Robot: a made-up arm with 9 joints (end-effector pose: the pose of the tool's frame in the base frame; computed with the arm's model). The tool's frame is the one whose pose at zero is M. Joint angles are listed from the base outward.
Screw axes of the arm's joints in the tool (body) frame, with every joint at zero. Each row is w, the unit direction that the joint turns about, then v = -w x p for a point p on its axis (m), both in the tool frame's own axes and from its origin. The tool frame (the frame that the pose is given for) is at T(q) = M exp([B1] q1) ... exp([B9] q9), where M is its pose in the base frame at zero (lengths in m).
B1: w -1 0 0 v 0.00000 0.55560 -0.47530
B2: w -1 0 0 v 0.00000 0.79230 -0.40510
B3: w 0 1 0 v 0.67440 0.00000 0.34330
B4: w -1 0 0 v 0.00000 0.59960 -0.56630
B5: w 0 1 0 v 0.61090 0.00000 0.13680
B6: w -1 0 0 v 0.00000 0.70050 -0.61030
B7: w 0 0 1 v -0.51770 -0.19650 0.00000
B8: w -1 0 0 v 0.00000 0.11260 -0.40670
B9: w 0 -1 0 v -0.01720 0.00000 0.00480
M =
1 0 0 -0.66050
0 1 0 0.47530
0 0 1 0.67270
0 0 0 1
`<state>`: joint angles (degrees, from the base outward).
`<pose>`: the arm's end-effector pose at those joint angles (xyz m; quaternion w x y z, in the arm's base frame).
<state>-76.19 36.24 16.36 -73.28 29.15 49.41 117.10 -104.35 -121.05</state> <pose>0.1545 -0.5467 0.5457 0.4733 0.4810 -0.0114 -0.7379</pose>
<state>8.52 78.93 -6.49 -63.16 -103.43 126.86 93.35 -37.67 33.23</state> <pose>-0.0145 0.8970 -0.4312 0.7434 -0.6051 -0.2616 -0.1126</pose>
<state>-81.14 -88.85 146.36 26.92 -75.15 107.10 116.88 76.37 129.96</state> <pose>-0.1278 0.1782 -0.2215 0.8792 0.0512 0.3825 -0.2795</pose>
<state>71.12 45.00 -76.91 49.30 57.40 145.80 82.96 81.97 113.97</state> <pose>-0.4405 -0.5217 0.1472 0.3717 -0.4022 0.8352 -0.0495</pose>
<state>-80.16 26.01 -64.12 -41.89 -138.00 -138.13 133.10 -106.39 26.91</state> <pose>-0.4306 -0.6828 -0.6404 0.3195 -0.8787 -0.2122 0.2843</pose>
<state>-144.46 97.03 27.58 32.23 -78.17 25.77 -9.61 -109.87 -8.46</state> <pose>-1.2373 -0.1670 0.7630 0.4994 0.7145 -0.3437 0.3492</pose>
